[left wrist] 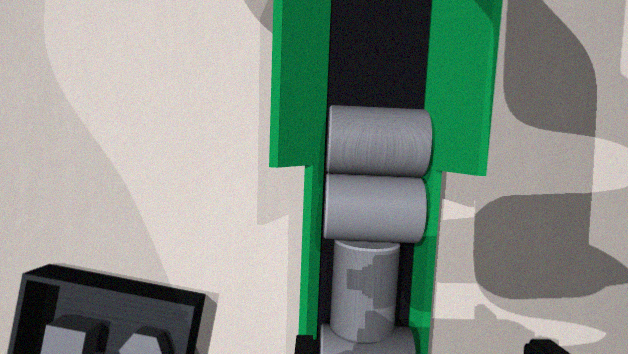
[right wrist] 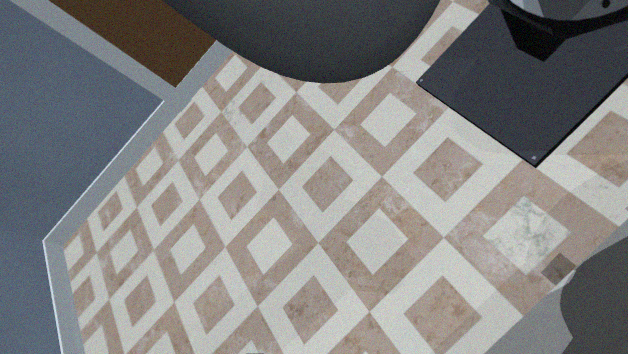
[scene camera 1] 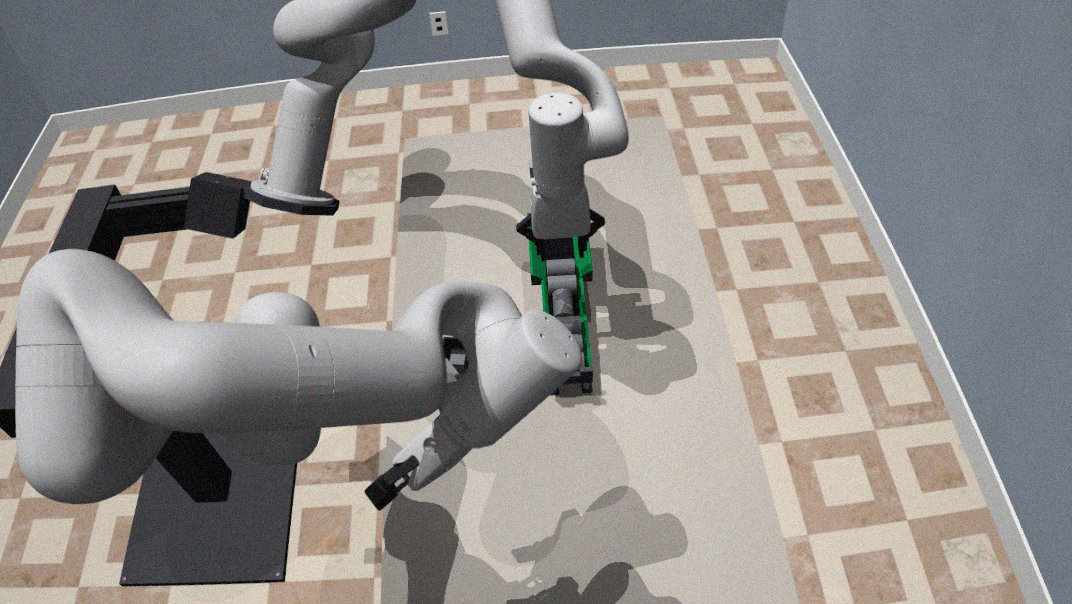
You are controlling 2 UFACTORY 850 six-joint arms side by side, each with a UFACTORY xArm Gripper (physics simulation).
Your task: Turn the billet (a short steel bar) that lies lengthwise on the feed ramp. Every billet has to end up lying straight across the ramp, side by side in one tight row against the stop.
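Observation:
The green feed ramp (scene camera 1: 536, 262) (left wrist: 457, 85) has a black bed. The lengthwise billet (scene camera 1: 562, 302) (left wrist: 365, 292) is a grey cylinder lying along the ramp. It touches or nearly touches the crosswise billets at both ends: two at its upper end, an upper one (left wrist: 378, 141) and a lower one (left wrist: 375, 207), and another crosswise billet (left wrist: 367, 345) at its lower end. My left gripper (scene camera 1: 561, 238) (left wrist: 427, 345) is over the ramp, open and empty, its fingertips at the bottom edge of the left wrist view. My right gripper (scene camera 1: 391, 483) is open and empty, away to the lower left of the ramp.
The right arm (scene camera 1: 525, 367) hangs over the ramp's lower end and hides part of it in the scene view. A dark open box (left wrist: 115, 285) with light pieces inside stands left of the ramp. A dark base plate (scene camera 1: 210, 532) (right wrist: 525, 100) lies on the floor.

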